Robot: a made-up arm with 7 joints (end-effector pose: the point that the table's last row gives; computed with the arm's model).
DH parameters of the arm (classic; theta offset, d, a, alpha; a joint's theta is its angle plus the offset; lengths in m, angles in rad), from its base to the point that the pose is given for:
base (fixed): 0.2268 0 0.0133 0
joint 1: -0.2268 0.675 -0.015 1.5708
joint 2: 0 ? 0.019 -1.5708
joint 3: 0 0.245 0.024 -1.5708
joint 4: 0 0.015 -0.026 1.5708
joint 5: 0 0.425 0.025 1.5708
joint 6: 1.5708 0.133 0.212 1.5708
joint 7: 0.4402 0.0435 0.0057 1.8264
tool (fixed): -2.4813 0.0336 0 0
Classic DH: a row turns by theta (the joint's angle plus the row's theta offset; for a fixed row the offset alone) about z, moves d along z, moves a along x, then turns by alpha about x.
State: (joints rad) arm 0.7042 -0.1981 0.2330 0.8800 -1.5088 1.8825 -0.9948
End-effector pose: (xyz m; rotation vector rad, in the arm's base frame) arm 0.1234 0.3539 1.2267 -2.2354 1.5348 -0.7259
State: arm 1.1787 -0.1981 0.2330 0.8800 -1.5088 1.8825 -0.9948
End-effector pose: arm -0.0491 0.3656 1.2267 -2.4591 0.9380 -0.5767
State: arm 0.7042 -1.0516 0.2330 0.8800 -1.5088 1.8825 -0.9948
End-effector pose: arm 0.3551 0.5507 0.7917 2.3119 -1.3074 0.3548
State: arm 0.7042 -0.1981 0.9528 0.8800 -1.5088 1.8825 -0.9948
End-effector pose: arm -0.0724 0.2775 1.2666 -2.5007 0.6887 -0.3180
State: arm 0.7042 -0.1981 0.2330 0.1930 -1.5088 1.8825 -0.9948
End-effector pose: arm -0.0286 0.1406 1.3350 -1.5540 1.3587 -0.6223
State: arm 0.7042 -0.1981 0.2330 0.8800 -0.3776 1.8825 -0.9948
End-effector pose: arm 0.2612 0.1993 1.2950 -2.3271 1.0715 0.7556
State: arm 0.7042 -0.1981 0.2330 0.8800 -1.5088 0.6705 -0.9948
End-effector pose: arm 0.3199 0.4375 1.3147 1.2980 -2.7804 0.0981
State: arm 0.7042 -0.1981 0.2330 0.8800 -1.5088 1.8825 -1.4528
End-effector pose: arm 0.1332 0.3460 1.2349 -1.8760 1.5878 -1.2587
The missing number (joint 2, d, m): 0.039
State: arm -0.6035 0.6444 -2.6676 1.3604 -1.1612 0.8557 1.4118
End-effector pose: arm -0.7996 0.1106 0.8663 0.9343 -0.4242 -1.1364
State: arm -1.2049 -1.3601 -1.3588 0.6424 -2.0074 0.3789 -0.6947
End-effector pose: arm -0.0052 -0.8783 0.6900 -1.6222 -0.5086 1.0447
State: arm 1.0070 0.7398 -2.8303 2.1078 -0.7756 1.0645 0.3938
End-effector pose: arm -0.0350 -0.5970 0.4016 1.6069 0.3457 1.4533
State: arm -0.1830 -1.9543 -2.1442 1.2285 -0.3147 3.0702 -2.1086
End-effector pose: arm 0.4116 -0.2497 0.6981 0.8325 -0.5639 1.5152
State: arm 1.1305 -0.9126 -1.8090 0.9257 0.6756 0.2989 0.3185
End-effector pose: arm 0.6870 0.0749 1.2059 0.1173 1.4599 1.9901
